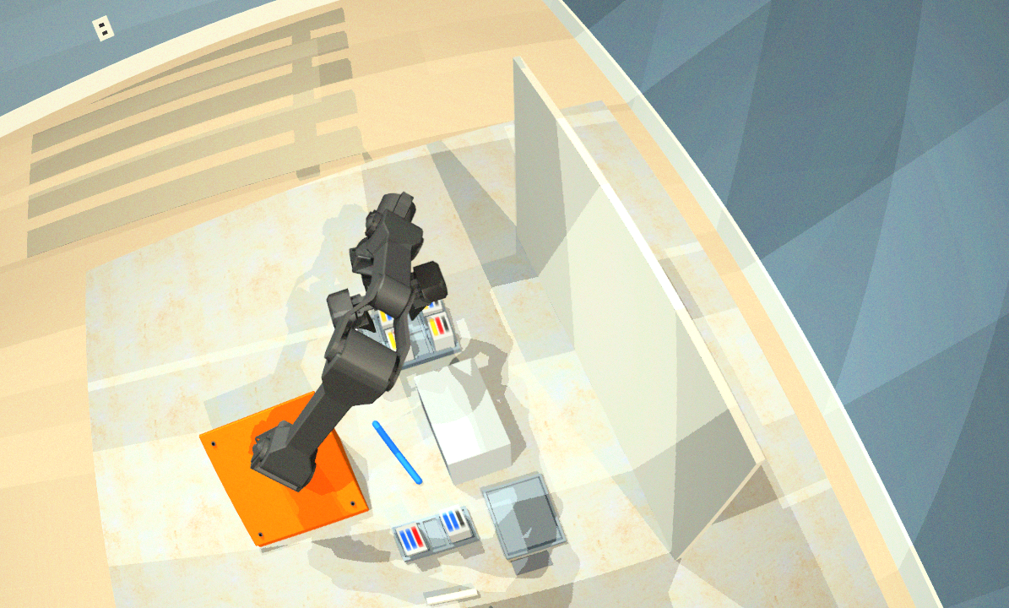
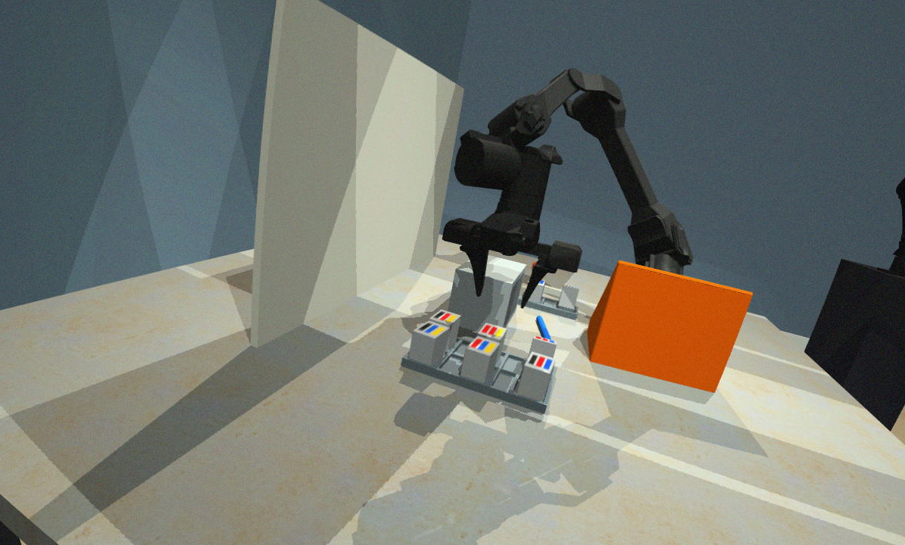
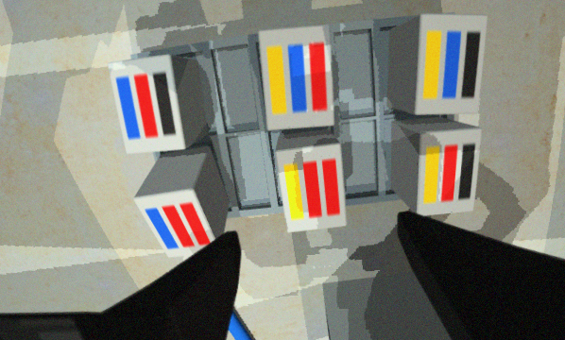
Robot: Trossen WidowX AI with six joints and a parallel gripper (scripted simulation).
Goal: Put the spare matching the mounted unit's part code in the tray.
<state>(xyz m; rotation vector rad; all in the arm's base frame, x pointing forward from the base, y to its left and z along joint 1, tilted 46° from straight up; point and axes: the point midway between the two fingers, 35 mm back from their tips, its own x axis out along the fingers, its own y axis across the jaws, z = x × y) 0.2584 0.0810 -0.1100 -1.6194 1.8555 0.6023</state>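
Now: gripper tip 60 mm above the grey spare block. The rest, counted from my gripper tip: grey mounted unit (180 mm to the right, 50 mm below, 30 mm ahead); rack (330 mm to the right, 100 mm behind, 90 mm below); blue pen (170 mm to the right, 90 mm below, 90 mm behind).
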